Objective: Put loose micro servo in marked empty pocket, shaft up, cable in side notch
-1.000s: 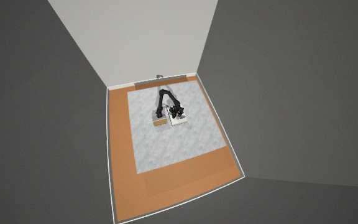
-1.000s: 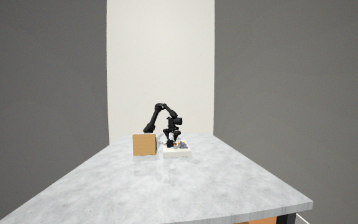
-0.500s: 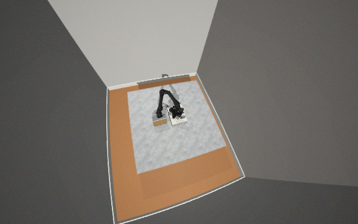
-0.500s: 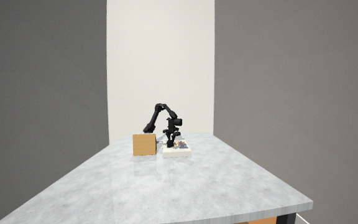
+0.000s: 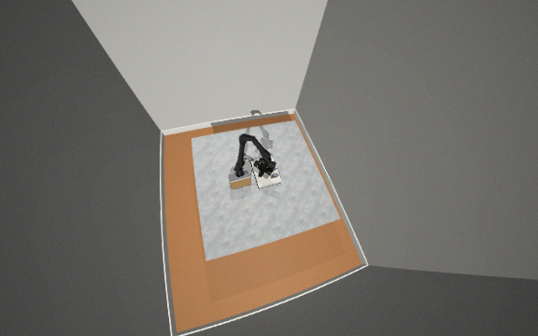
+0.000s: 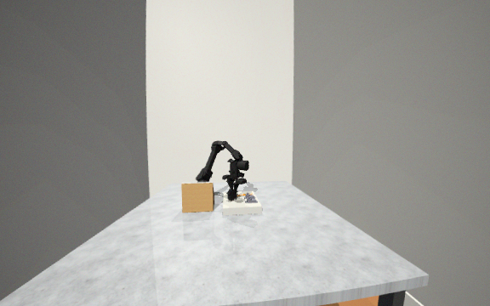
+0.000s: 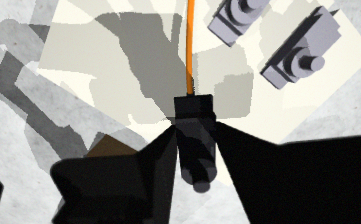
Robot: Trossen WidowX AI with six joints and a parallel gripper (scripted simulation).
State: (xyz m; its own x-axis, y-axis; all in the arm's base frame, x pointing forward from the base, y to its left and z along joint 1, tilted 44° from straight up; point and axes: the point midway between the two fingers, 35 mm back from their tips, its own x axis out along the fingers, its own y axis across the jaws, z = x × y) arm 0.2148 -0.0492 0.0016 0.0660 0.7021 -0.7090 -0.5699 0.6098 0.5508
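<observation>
Now: gripper tip 1 cm short of the cream deck, 2 cm to the right of it and 8 cm above it.
</observation>
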